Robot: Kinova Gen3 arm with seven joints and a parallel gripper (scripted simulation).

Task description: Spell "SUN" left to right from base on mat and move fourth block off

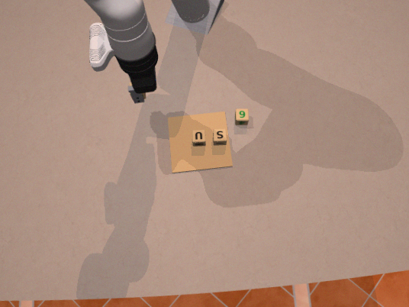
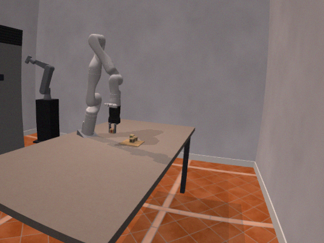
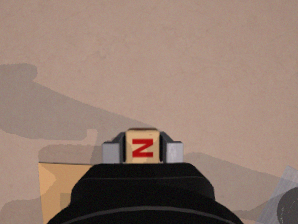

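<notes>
Now: the U block 110 mm ahead of my hand, 100 mm to the left of it and 90 mm below it. Round my hand: mat 120 mm ahead, 100 mm to the left, 100 mm below; S block 150 mm to the left, 130 mm ahead, 90 mm below; N block right at my hand.
</notes>
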